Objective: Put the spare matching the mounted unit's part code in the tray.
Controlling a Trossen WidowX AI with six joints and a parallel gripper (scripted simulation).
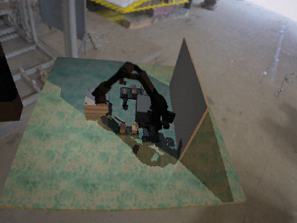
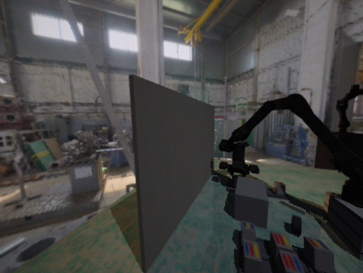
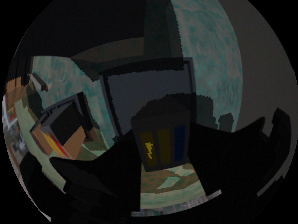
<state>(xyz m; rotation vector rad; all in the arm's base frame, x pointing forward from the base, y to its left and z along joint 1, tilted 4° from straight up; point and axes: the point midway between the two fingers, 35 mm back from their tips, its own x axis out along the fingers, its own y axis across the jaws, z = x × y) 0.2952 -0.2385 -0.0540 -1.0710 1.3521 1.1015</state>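
The spare block lies 20 mm above my gripper tip. From my gripper tip the other things lie so: grey wall panel 210 mm ahead, 130 mm to the left, 200 mm above.
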